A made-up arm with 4 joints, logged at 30 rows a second.
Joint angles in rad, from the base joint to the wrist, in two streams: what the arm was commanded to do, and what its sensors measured. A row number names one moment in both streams.
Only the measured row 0 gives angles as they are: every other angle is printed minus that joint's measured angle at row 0.
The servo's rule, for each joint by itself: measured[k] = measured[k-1] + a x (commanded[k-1-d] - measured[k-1]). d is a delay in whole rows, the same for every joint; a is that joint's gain. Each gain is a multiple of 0.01, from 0.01 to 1. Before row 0 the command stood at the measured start. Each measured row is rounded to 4 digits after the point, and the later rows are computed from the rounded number. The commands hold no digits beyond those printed.
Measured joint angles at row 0: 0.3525, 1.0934, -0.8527, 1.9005
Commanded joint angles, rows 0 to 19: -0.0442, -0.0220, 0.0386, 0.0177; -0.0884, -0.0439, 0.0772, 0.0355; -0.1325, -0.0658, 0.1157, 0.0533; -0.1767, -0.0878, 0.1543, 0.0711; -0.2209, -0.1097, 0.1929, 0.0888; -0.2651, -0.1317, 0.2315, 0.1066; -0.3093, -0.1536, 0.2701, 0.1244; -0.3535, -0.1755, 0.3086, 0.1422; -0.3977, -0.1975, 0.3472, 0.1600; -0.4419, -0.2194, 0.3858, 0.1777; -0.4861, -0.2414, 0.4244, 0.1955; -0.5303, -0.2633, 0.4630, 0.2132; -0.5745, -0.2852, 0.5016, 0.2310; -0.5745, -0.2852, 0.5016, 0.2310; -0.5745, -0.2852, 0.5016, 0.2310; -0.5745, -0.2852, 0.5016, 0.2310; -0.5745, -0.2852, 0.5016, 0.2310; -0.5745, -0.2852, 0.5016, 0.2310; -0.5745, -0.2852, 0.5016, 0.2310; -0.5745, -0.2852, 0.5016, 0.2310
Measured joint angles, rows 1 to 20: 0.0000, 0.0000, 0.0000, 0.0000; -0.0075, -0.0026, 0.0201, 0.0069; -0.0213, -0.0076, 0.0498, 0.0181; -0.0402, -0.0146, 0.0841, 0.0318; -0.0634, -0.0234, 0.1206, 0.0471; -0.0902, -0.0338, 0.1582, 0.0634; -0.1199, -0.0455, 0.1963, 0.0802; -0.1521, -0.0585, 0.2347, 0.0974; -0.1863, -0.0725, 0.2731, 0.1149; -0.2222, -0.0875, 0.3116, 0.1325; -0.2595, -0.1033, 0.3502, 0.1501; -0.2980, -0.1199, 0.3888, 0.1678; -0.3375, -0.1371, 0.4274, 0.1855; -0.3778, -0.1549, 0.4660, 0.2032; -0.4112, -0.1705, 0.4845, 0.2140; -0.4390, -0.1843, 0.4934, 0.2206; -0.4620, -0.1964, 0.4977, 0.2247; -0.4811, -0.2071, 0.4997, 0.2272; -0.4970, -0.2165, 0.5007, 0.2287; -0.5102, -0.2247, 0.5012, 0.2296
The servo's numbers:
d 1
a 0.17 0.12 0.52 0.39

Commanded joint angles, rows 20 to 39: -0.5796, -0.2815, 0.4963, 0.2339; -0.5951, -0.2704, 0.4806, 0.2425; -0.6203, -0.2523, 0.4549, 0.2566; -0.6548, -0.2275, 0.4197, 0.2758; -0.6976, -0.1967, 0.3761, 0.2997; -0.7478, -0.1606, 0.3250, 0.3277; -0.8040, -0.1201, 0.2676, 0.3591; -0.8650, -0.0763, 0.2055, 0.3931; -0.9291, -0.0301, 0.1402, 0.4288; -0.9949, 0.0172, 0.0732, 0.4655; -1.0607, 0.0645, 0.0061, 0.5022; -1.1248, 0.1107, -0.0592, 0.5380; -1.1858, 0.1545, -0.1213, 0.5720; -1.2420, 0.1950, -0.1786, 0.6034; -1.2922, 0.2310, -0.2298, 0.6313; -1.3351, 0.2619, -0.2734, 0.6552; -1.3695, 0.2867, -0.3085, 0.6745; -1.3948, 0.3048, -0.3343, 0.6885; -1.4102, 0.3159, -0.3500, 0.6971; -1.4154, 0.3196, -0.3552, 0.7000
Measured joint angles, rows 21 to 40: -0.5211, -0.2320, 0.5014, 0.2301; -0.5310, -0.2379, 0.4987, 0.2316; -0.5419, -0.2418, 0.4893, 0.2359; -0.5552, -0.2431, 0.4714, 0.2440; -0.5721, -0.2412, 0.4445, 0.2564; -0.5934, -0.2359, 0.4089, 0.2733; -0.6196, -0.2269, 0.3653, 0.2945; -0.6509, -0.2141, 0.3145, 0.3197; -0.6873, -0.1976, 0.2578, 0.3483; -0.7284, -0.1775, 0.1966, 0.3797; -0.7737, -0.1541, 0.1324, 0.4132; -0.8225, -0.1279, 0.0667, 0.4479; -0.8739, -0.0993, 0.0012, 0.4830; -0.9269, -0.0688, -0.0625, 0.5177; -0.9805, -0.0371, -0.1229, 0.5511; -1.0335, -0.0049, -0.1785, 0.5824; -1.0848, 0.0271, -0.2278, 0.6108; -1.1332, 0.0583, -0.2698, 0.6356; -1.1777, 0.0879, -0.3033, 0.6562; -1.2172, 0.1153, -0.3276, 0.6722
